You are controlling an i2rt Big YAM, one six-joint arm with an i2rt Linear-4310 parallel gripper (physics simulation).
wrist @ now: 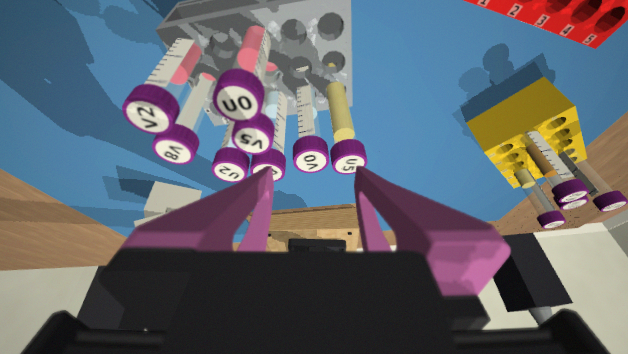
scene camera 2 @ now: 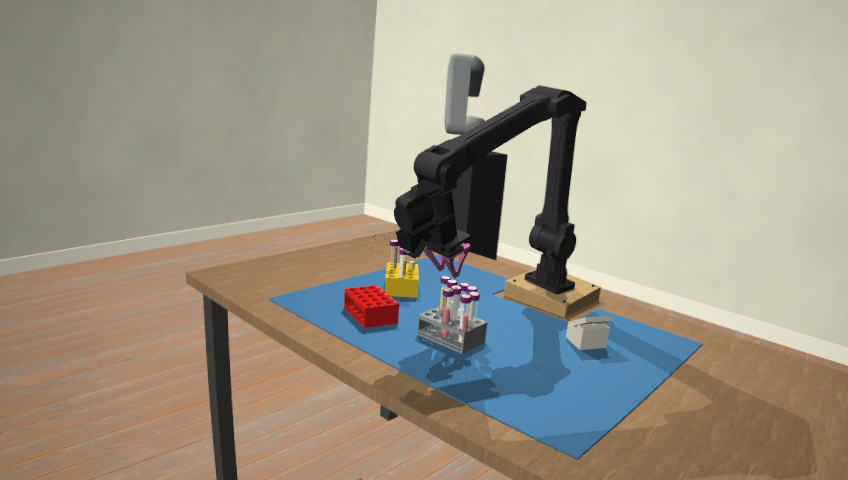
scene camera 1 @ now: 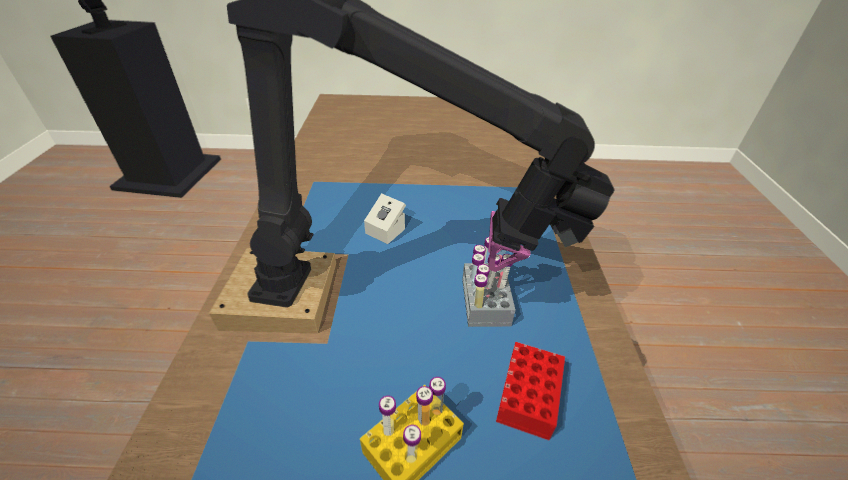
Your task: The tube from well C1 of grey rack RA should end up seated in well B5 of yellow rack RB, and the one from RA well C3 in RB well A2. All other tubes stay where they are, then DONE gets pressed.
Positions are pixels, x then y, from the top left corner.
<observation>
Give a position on a grey rack RA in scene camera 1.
496, 312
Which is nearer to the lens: the grey rack RA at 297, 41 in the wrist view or the yellow rack RB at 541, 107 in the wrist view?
The grey rack RA.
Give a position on a red rack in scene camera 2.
At 371, 306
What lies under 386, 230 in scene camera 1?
A white box.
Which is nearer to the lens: the grey rack RA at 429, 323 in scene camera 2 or the yellow rack RB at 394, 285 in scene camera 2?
The grey rack RA.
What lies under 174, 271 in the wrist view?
The gripper.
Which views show the gripper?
The wrist view, scene camera 2 and scene camera 1: all of them.
</observation>
